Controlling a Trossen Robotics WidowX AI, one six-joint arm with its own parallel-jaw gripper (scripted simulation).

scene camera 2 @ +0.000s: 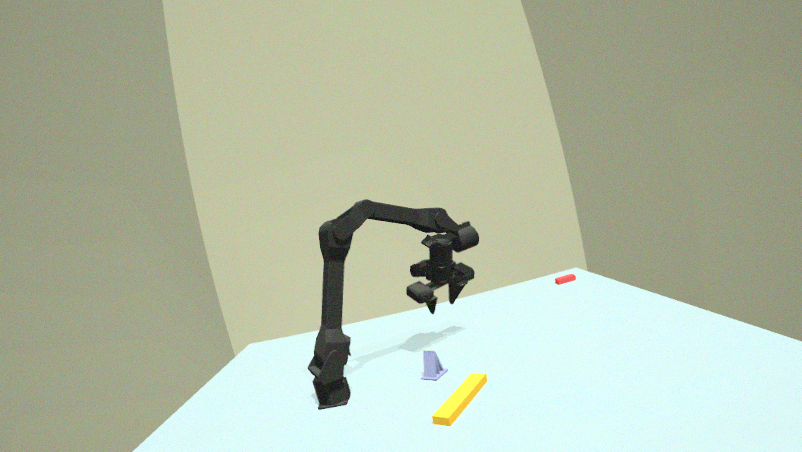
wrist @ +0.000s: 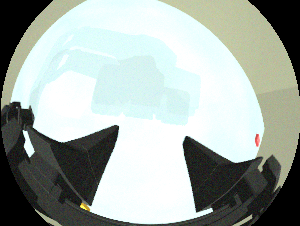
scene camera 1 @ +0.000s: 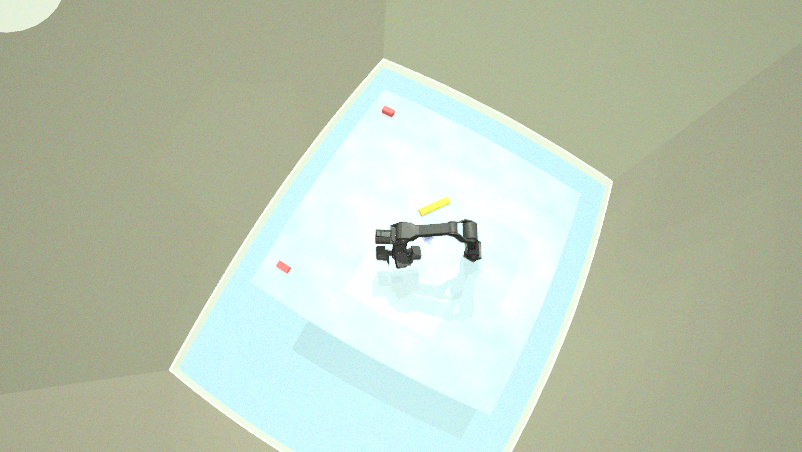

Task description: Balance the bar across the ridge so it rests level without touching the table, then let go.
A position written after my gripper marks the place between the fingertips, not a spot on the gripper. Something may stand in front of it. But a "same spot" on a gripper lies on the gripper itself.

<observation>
my gripper: scene camera 2; wrist 152,135; scene camera 1
same spot on my gripper: [scene camera 1: 403,257] = [scene camera 2: 424,264]
</observation>
